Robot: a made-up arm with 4 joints. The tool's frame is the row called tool. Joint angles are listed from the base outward.
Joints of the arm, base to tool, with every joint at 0 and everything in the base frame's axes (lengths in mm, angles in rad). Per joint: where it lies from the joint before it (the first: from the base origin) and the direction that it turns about. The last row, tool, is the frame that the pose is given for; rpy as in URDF.
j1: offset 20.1 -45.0 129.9 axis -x
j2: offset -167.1 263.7 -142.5 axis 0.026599 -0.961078 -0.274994
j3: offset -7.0 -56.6 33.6 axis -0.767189 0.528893 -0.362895
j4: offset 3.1 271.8 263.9 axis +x
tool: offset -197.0 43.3 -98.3 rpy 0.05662 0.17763 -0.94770
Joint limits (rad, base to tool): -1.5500..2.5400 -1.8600..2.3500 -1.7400..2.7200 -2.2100..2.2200
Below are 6 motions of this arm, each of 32 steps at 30 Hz.
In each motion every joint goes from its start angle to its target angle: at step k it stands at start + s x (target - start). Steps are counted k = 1, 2, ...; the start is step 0. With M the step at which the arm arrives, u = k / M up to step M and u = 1 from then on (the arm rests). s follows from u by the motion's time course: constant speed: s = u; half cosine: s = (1 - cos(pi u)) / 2; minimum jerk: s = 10 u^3 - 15 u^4 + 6 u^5.
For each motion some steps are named. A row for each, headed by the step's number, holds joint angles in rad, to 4 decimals.
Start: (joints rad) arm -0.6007 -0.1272 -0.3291 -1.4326
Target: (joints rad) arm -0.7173 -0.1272 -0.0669 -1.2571
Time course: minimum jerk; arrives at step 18
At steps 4, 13, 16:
4: -0.6096 -0.1272 -0.3091 -1.4192
13: -0.7016 -0.1272 -0.1023 -1.2808
16: -0.7160 -0.1272 -0.0699 -1.2591

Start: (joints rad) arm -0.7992 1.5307 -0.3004 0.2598
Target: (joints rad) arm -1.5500 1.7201 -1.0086 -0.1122
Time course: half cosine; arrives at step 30
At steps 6, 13, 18, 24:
6: -0.8709 1.5488 -0.3680 0.2243
13: -1.0965 1.6057 -0.5809 0.1125
18: -1.2906 1.6547 -0.7639 0.0163
24: -1.4783 1.7020 -0.9410 -0.0767

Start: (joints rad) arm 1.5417 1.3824 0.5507 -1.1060
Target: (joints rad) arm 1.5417 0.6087 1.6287 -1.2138
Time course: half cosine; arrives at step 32
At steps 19, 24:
19: 1.5417 0.8833 1.2462 -1.1755
24: 1.5417 0.7220 1.4708 -1.1980

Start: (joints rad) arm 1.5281 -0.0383 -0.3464 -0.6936
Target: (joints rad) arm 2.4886 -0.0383 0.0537 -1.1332
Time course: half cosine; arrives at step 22
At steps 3, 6, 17, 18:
3: 1.5715 -0.0383 -0.3283 -0.7135
6: 1.6939 -0.0383 -0.2774 -0.7695
17: 2.3713 -0.0383 0.0048 -1.0795
18: 2.4124 -0.0383 0.0219 -1.0983

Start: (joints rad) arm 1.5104 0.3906 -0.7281 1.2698
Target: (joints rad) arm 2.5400 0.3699 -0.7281 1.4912
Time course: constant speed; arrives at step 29
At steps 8, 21, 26, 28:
8: 1.7944 0.3849 -0.7281 1.3309
21: 2.2560 0.3756 -0.7281 1.4301
26: 2.4335 0.3720 -0.7281 1.4683
28: 2.5045 0.3706 -0.7281 1.4836

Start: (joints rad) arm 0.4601 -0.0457 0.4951 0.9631
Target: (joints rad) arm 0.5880 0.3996 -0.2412 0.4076
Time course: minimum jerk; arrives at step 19
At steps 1, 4, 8, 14, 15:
1: 0.4603 -0.0451 0.4941 0.9624
4: 0.4686 -0.0162 0.4463 0.9263
8: 0.5054 0.1121 0.2341 0.7662
14: 0.5729 0.3471 -0.1544 0.4731
15: 0.5795 0.3701 -0.1924 0.4444

